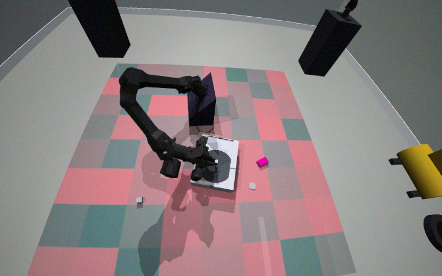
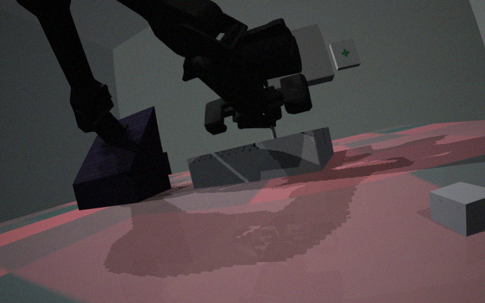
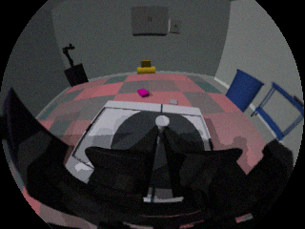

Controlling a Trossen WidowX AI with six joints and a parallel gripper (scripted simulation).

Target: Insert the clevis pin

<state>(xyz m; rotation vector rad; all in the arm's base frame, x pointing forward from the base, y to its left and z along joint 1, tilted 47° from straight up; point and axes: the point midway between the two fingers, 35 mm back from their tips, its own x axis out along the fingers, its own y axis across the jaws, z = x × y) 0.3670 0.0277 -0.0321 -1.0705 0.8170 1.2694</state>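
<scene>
Right now the steel clevis pin is 1 cm below my gripper tip. Also, from my gripper tip: dark aluminium disc (3 cm below); grey cube (33 cm to the right, 15 cm ahead, 8 cm below); steel tray (4 cm below, 3 cm behind).
</scene>
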